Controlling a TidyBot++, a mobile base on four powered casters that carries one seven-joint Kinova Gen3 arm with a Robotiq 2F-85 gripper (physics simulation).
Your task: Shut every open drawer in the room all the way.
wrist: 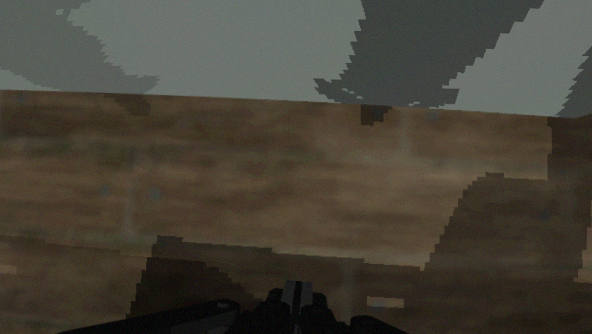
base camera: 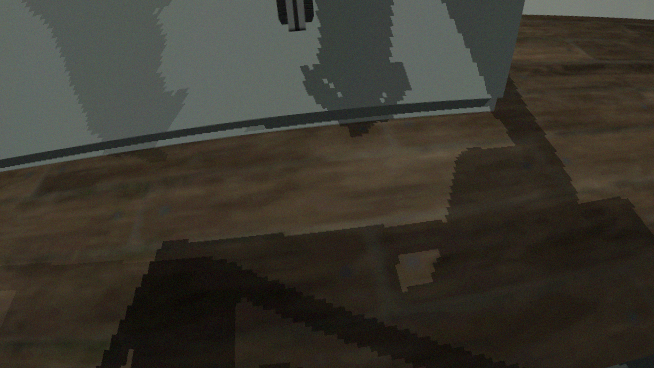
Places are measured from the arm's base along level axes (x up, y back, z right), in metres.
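Pixels of known places: gripper, fingertip midpoint: (wrist: 297, 300) (base camera: 297, 27).
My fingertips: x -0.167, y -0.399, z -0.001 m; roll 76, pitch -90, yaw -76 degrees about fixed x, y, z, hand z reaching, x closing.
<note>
Behind a point stands the place of what it marks.
A pale grey cabinet front (base camera: 235, 70) {x -0.276, y -0.557, z -0.093 m} (wrist: 240, 50) {x -0.229, y -0.558, z -0.065 m} stands upright across the top of both views, with the arm's shadow on it. No open drawer and no drawer handle shows in either view. My gripper (base camera: 297, 29) {x -0.167, y -0.399, z -0.001 m} (wrist: 297, 300) {x -0.167, y -0.399, z -0.001 m} is shut with nothing between its fingers. In the base camera view it hangs down from the top edge, in front of the cabinet front. In the wrist view its fingertips point toward the cabinet, with floor showing beyond them. Whether the gripper touches the cabinet cannot be told.
The cabinet's right corner (base camera: 507, 65) {x -0.300, y -0.573, z 0.293 m} and its low base strip (base camera: 310, 121) {x -0.385, y -0.580, z -0.002 m} show in the base camera view. The brown wood floor (base camera: 300, 180) {x -0.396, y -0.466, z -0.020 m} (wrist: 280, 185) {x -0.396, y -0.461, z -0.038 m} lies in front of the cabinet and past its right side, with large dark shadows. A pale wall (base camera: 595, 7) {x -0.366, y -1.083, z 0.864 m} shows at the top right.
</note>
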